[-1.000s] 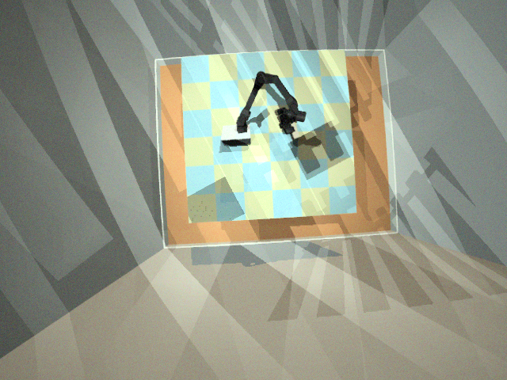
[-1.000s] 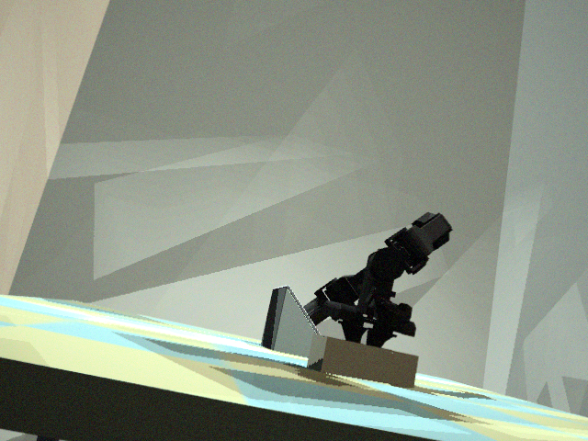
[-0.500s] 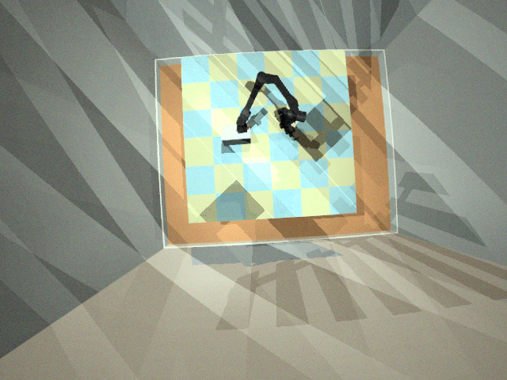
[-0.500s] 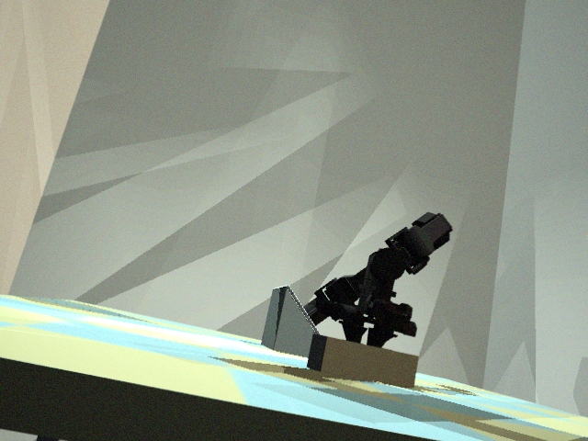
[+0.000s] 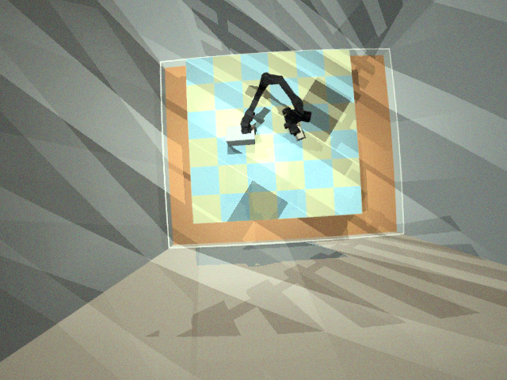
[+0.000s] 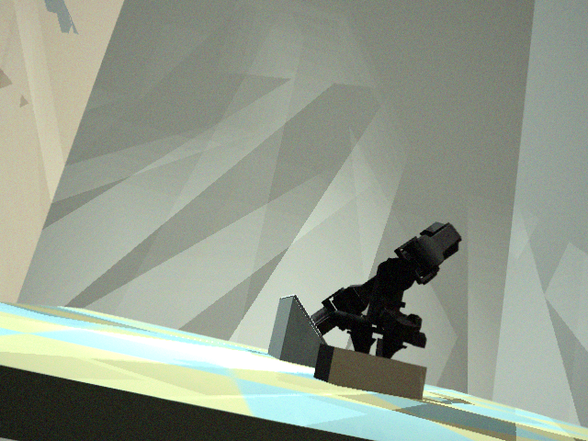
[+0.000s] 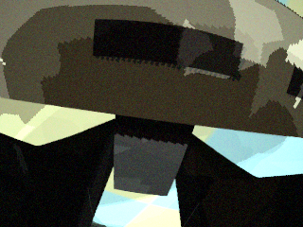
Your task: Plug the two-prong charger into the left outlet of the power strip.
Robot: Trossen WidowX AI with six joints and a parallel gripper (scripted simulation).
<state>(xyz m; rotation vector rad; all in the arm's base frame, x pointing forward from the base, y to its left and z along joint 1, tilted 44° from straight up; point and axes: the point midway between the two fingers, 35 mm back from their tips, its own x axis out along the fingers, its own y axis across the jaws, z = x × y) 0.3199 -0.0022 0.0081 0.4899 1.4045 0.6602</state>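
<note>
The dark charger lies 20 mm ahead of my gripper tip and 10 mm above it.
</note>
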